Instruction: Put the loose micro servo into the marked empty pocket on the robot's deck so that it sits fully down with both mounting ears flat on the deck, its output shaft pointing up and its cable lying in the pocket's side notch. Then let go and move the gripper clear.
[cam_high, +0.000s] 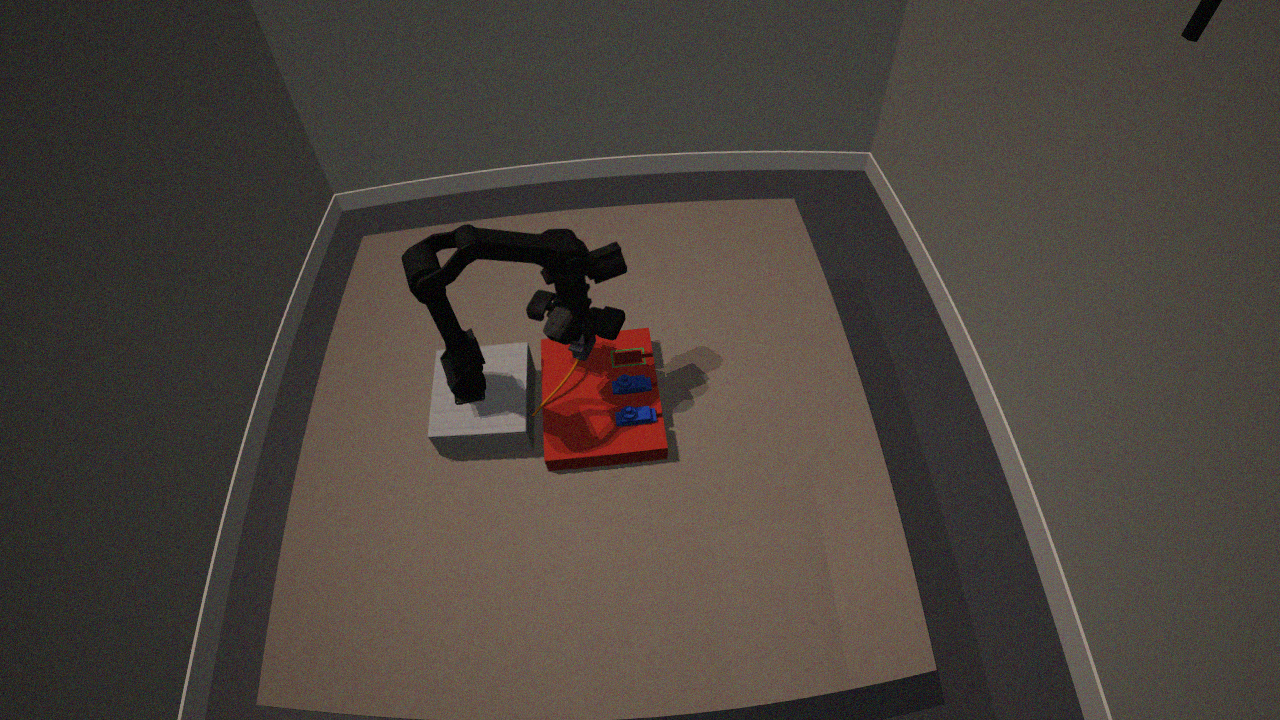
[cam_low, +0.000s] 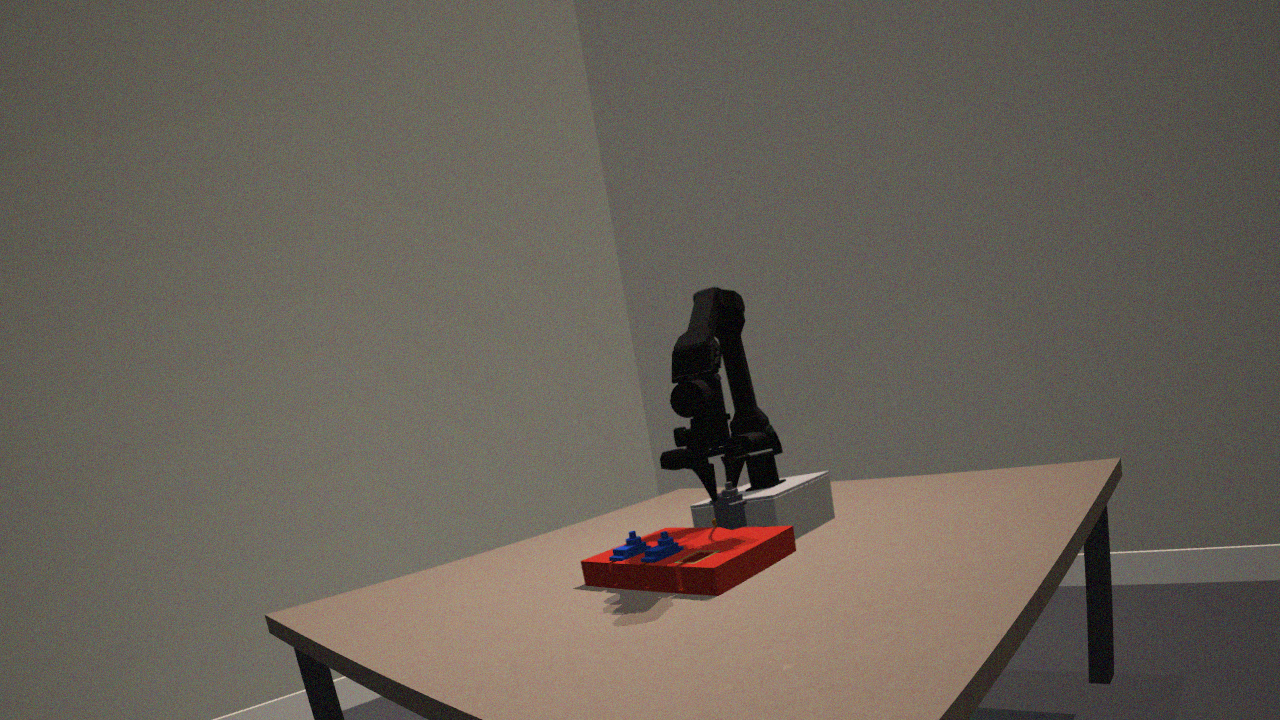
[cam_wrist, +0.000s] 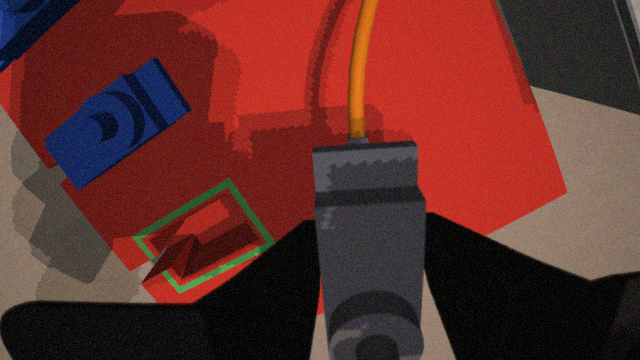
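Now: gripper tip 100 mm above the red deck, 70 mm to the left of it and 20 mm past it.
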